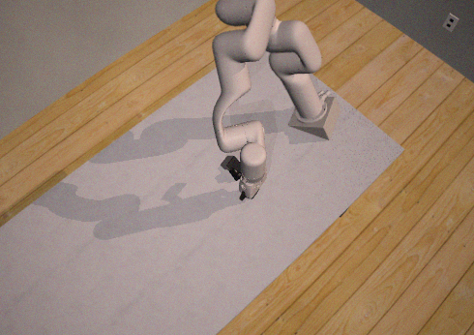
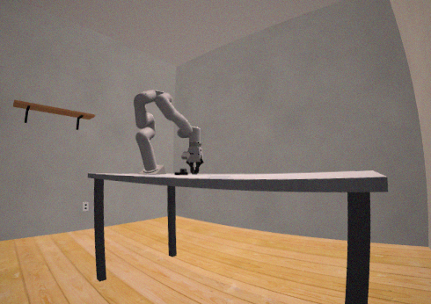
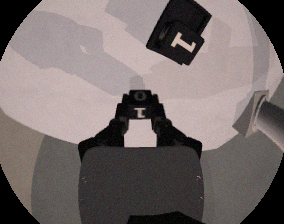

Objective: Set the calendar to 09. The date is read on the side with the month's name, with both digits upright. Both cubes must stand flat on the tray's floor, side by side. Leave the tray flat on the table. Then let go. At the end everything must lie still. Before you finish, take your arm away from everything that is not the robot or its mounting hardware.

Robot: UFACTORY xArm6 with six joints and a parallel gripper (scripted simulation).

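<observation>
My hand is 10 mm above the black date cube. Also, from my hand: black cube 90 mm to the right, 10 mm below, 10 mm behind.
</observation>
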